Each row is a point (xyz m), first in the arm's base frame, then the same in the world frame.
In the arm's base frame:
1: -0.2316 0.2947 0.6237
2: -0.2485 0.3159 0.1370
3: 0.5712 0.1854 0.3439
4: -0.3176 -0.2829 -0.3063
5: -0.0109 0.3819 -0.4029
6: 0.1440 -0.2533 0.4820
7: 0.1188 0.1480 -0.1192
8: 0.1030 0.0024 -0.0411
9: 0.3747 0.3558 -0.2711
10: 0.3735 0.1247 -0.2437
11: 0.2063 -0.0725 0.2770
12: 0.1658 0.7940 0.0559
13: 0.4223 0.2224 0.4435
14: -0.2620 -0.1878 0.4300
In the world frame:
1: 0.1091 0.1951 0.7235
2: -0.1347 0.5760 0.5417
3: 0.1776 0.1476 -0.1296
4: -0.8514 0.5517 0.3284
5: -0.2772 0.9648 0.1164
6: -0.2461 -0.1277 0.2428
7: -0.2607 0.5769 0.0803
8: -0.3377 0.4318 0.1041
9: -0.0852 0.7593 -0.1797
10: -0.2488 0.5956 -0.2033
11: -0.1910 0.1232 0.1306
12: 0.3443 0.8362 0.2105
13: 0.2027 0.1311 0.0509
14: -0.3738 0.0473 0.5962

